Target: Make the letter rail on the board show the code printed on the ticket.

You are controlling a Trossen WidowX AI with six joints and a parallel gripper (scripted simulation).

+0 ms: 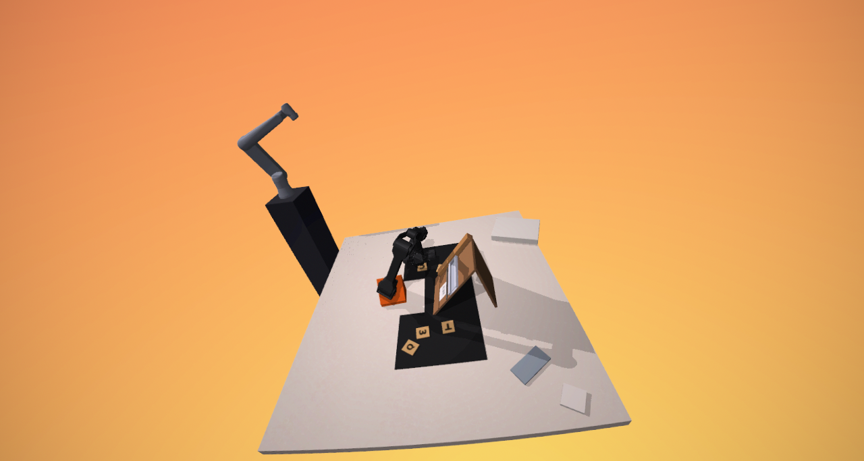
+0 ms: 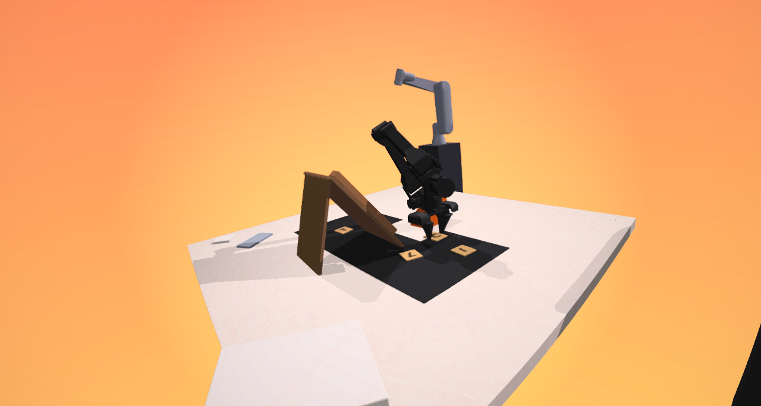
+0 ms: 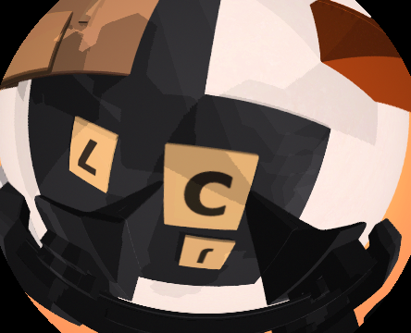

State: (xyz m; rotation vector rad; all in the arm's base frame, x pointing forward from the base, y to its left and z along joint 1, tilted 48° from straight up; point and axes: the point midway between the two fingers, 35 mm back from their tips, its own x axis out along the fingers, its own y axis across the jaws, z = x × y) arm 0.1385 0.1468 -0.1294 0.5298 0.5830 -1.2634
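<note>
Right now the white ticket is 230 mm to the right of my gripper tip, 150 mm ahead of it and 50 mm above it. Also, from my gripper tip: black mat (170 mm to the right, 60 mm ahead, 30 mm below); grey slab (550 mm to the right, 500 mm ahead, 30 mm below); white block (570 mm ahead, 300 mm to the left, 10 mm below).
</note>
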